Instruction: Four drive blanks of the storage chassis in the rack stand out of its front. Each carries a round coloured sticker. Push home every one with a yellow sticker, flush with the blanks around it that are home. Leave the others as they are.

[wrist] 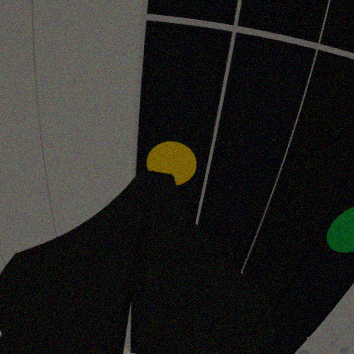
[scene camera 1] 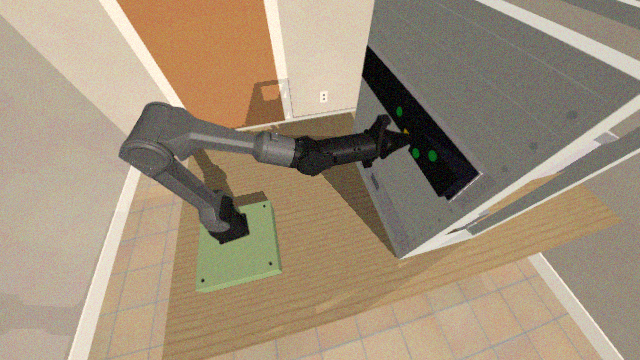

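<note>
The storage chassis [scene camera 1: 382,80] is a black band of drive blanks in the grey rack. A yellow sticker [scene camera 1: 406,131] [wrist: 171,156] sits on a blank at the fingertips, its lower edge covered by them in the wrist view. Three green stickers show in the scene view: one green sticker [scene camera 1: 399,111] beyond the yellow one, and two [scene camera 1: 415,153] [scene camera 1: 432,155] nearer the camera. A green sticker [wrist: 344,232] also shows at the wrist view's right edge. My gripper [scene camera 1: 409,138] [wrist: 153,191] is shut and empty, its tips at the yellow-stickered blank; contact and exact blank depth are hard to tell.
The grey rack [scene camera 1: 475,90] stands on the wooden table [scene camera 1: 320,250], with grey panels on both sides of the black band. The arm's base sits on a green plate [scene camera 1: 250,265]. An orange door [scene camera 1: 210,50] and a wall are behind.
</note>
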